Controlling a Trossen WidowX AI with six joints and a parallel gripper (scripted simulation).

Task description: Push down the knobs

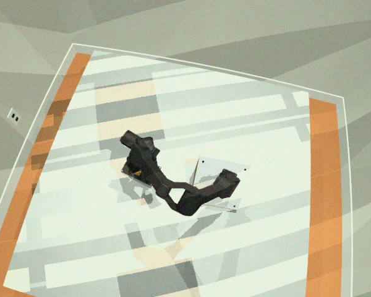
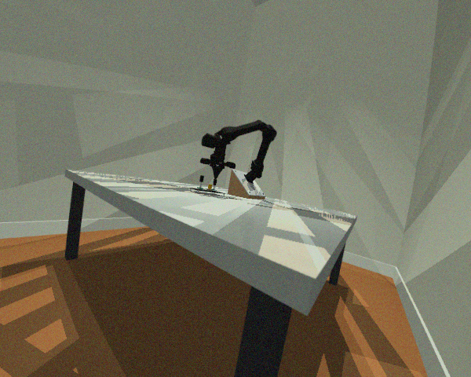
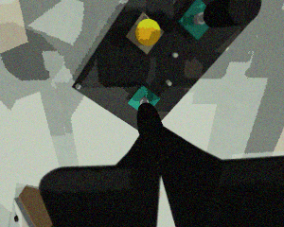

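Right now my gripper tip is 9 cm short of the teal potentiometer and 3 cm above it.
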